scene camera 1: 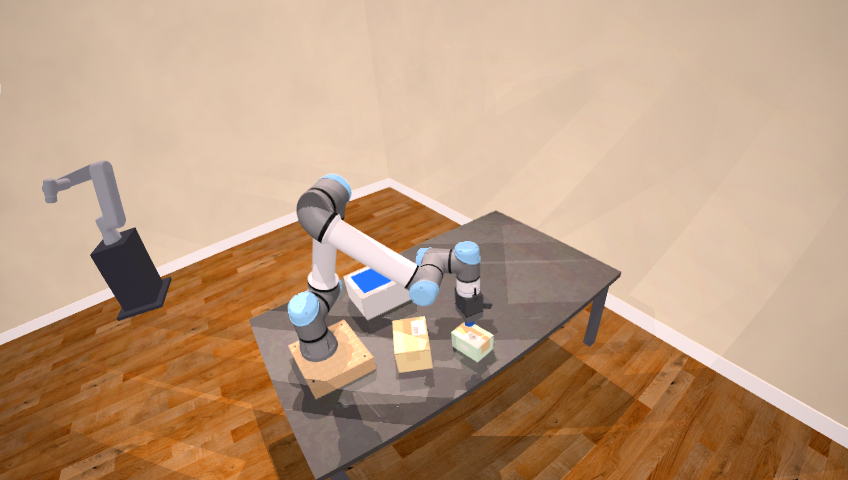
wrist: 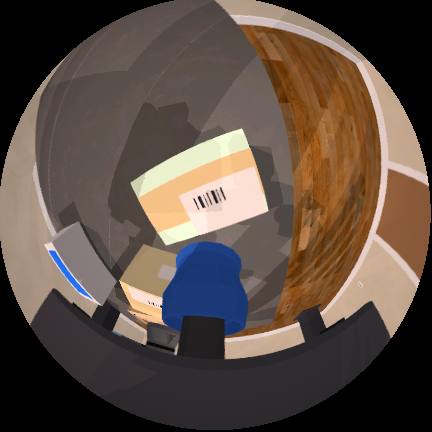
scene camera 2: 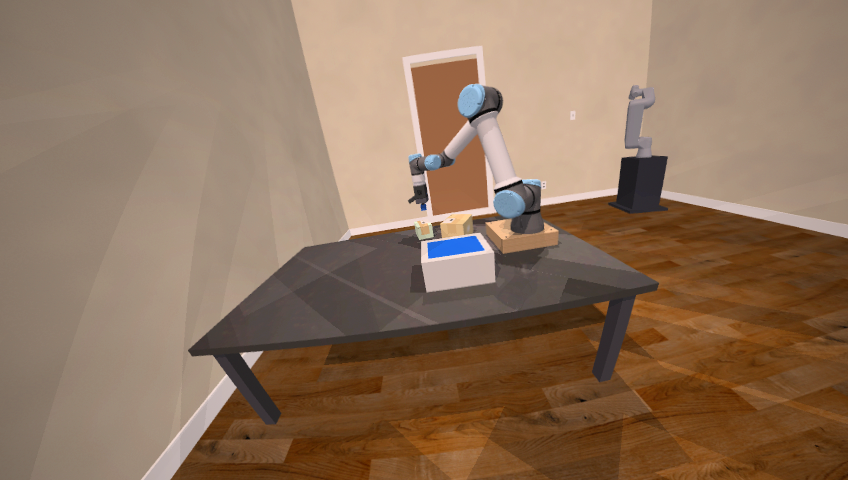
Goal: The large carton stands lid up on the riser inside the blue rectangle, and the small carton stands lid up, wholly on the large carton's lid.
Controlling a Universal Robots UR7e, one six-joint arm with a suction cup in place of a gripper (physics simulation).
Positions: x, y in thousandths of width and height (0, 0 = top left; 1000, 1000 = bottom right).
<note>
My suction cup (wrist: 478, 654) carries nothing. The cup hangs 12 cm from the middle of a small pale carton (scene camera 1: 561, 714), above it. A large tan carton (scene camera 1: 486, 734) and a white riser (scene camera 2: 551, 543) rest on the table.
The small pale carton shows as well in the wrist view (wrist: 499, 425). The white riser is seen too in scene camera 1 (scene camera 1: 440, 614) and in the wrist view (wrist: 161, 575). The large tan carton shows as well in the wrist view (wrist: 351, 624).
</note>
